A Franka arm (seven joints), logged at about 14 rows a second.
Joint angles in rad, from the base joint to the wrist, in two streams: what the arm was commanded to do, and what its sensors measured. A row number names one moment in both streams.
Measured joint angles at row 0: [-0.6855 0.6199 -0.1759 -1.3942 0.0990 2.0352 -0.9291]
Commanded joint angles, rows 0 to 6: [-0.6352 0.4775 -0.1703 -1.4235 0.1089 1.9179 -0.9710]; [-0.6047 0.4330 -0.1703 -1.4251 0.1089 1.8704 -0.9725]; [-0.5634 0.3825 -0.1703 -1.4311 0.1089 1.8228 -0.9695]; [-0.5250 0.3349 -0.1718 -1.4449 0.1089 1.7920 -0.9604]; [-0.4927 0.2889 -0.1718 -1.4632 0.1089 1.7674 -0.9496]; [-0.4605 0.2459 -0.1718 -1.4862 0.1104 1.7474 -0.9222]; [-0.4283 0.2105 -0.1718 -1.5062 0.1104 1.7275 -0.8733]
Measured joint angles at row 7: [-0.4788 0.3066 -0.1625 -1.4175 0.1007 1.7474 -0.9193]
